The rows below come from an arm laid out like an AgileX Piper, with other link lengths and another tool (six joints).
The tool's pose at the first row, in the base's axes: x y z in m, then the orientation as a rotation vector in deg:
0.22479, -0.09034, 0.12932, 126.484, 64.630, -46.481
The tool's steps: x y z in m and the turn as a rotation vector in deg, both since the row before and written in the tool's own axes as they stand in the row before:
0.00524, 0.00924, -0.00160, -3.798, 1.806, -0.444
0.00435, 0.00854, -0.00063, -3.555, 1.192, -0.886
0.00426, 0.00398, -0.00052, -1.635, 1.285, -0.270
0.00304, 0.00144, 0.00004, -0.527, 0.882, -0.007
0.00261, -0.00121, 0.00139, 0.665, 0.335, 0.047
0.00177, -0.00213, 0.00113, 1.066, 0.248, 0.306
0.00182, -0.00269, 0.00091, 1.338, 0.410, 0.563
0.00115, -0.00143, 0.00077, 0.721, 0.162, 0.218
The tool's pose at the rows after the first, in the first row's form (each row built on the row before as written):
0.23545, -0.09125, 0.12835, 124.313, 66.608, -42.062
0.24496, -0.09238, 0.12766, 121.697, 68.653, -38.658
0.25049, -0.09122, 0.12613, 120.952, 69.794, -36.312
0.25316, -0.09002, 0.12447, 121.003, 70.320, -35.060
0.25318, -0.08897, 0.12145, 121.758, 70.407, -35.198
0.25202, -0.08786, 0.11893, 122.923, 70.124, -35.605
0.25042, -0.08629, 0.11641, 124.526, 69.605, -35.940
0.24963, -0.08550, 0.11476, 125.315, 69.388, -36.216

